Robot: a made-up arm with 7 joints.
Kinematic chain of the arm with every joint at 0, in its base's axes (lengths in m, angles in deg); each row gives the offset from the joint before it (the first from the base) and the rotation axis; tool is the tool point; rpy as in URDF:
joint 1: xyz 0 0 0.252 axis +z
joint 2: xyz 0 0 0 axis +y
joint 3: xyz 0 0 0.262 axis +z
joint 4: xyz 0.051 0 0 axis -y
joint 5: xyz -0.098 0 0.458 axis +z
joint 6: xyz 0 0 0 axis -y
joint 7: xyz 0.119 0 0 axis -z
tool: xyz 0 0 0 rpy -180 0 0
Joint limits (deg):
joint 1: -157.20..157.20
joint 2: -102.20..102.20
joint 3: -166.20..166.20
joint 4: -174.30..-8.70
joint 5: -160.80..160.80
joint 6: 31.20..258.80
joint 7: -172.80..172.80
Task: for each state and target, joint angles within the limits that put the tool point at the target. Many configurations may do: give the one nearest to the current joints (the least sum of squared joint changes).
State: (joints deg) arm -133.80 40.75 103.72 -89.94 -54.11 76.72 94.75
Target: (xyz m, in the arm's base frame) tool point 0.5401 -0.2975 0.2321
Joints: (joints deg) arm -105.25 53.23 82.63 -113.77 -54.17 74.99 94.75
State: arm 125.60 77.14 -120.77 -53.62 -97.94 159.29 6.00
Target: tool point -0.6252 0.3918 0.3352
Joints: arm 157.20 77.48 -114.36 -14.65 -92.30 179.90 6.00
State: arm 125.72 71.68 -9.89 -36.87 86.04 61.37 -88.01
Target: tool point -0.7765 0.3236 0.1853
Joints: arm 155.05 77.32 -1.41 -29.68 89.08 70.22 -88.01
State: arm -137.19 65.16 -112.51 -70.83 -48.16 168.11 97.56
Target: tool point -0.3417 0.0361 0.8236
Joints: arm -124.61 58.83 -153.36 -90.23 -48.50 186.44 97.56
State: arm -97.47 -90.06 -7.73 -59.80 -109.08 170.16 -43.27
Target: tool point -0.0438 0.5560 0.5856
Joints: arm -87.86 -102.20 -16.62 -67.11 -115.80 191.92 -43.27
